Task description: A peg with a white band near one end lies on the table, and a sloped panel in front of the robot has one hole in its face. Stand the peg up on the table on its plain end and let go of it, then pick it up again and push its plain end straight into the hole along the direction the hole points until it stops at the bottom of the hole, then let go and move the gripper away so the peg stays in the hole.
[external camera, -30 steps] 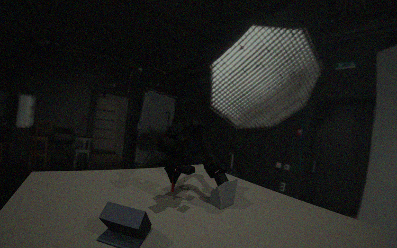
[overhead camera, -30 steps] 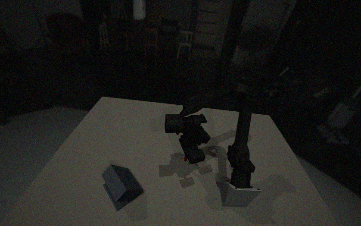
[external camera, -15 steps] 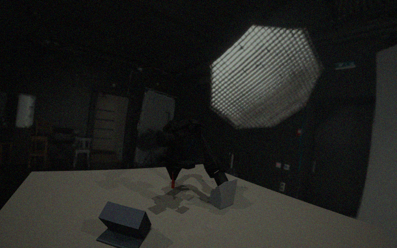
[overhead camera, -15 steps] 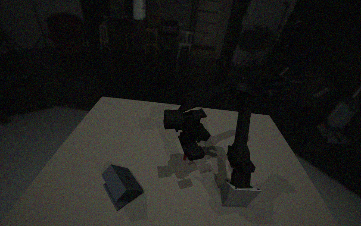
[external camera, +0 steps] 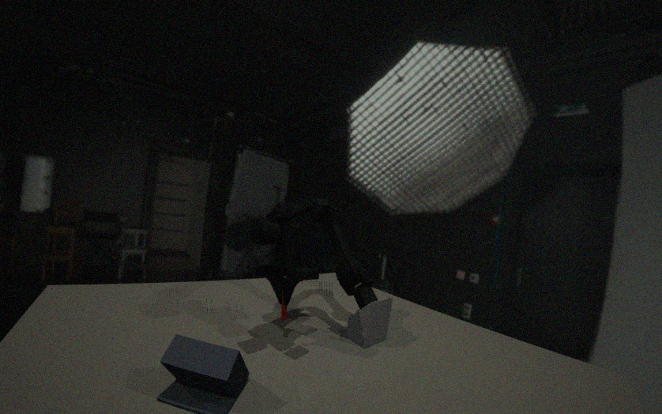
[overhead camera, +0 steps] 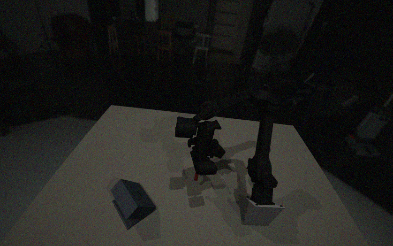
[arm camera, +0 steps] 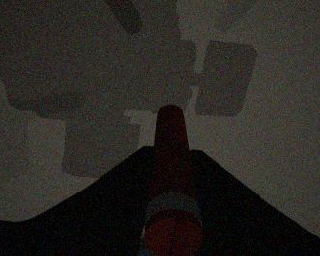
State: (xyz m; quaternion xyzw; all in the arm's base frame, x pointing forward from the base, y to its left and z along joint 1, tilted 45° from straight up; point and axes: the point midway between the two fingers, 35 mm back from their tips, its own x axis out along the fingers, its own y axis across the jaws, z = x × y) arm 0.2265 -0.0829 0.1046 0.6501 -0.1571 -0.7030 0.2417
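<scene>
Right now my gripper tip is 230 mm short of the sloped panel, 70 mm to the right of it and 60 mm above it. The rest, counted from my gripper tip: peg 20 mm above.
</scene>
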